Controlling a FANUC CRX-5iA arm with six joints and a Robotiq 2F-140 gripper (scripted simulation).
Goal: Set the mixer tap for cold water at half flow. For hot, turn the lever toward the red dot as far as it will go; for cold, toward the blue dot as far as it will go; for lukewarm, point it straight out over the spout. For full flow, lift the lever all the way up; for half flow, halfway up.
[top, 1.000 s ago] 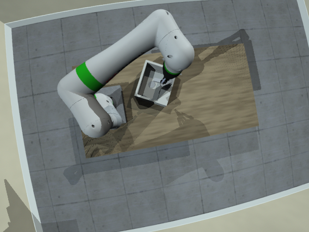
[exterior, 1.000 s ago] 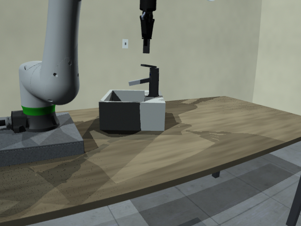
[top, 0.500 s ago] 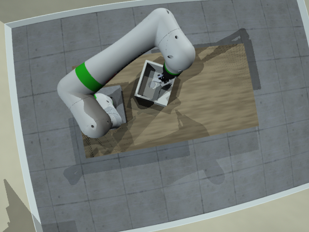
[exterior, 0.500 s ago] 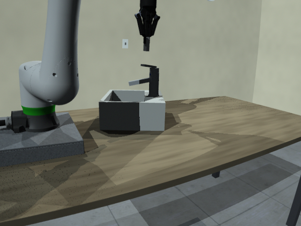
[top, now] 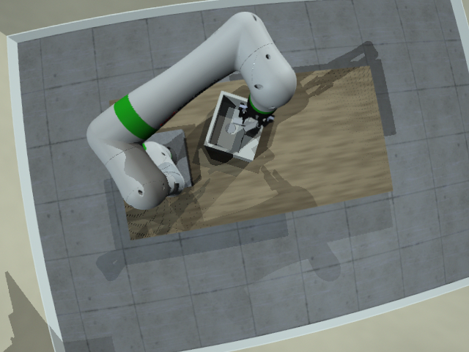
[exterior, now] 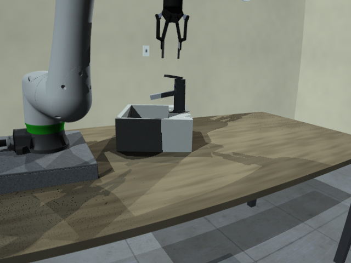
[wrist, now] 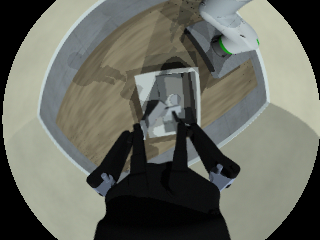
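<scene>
The lever lies 2 cm ahead of my hand, 1 cm to the left of it and 10 cm below it. Also, from my hand: basin (4 cm behind, 8 cm to the left, 34 cm below).
</scene>
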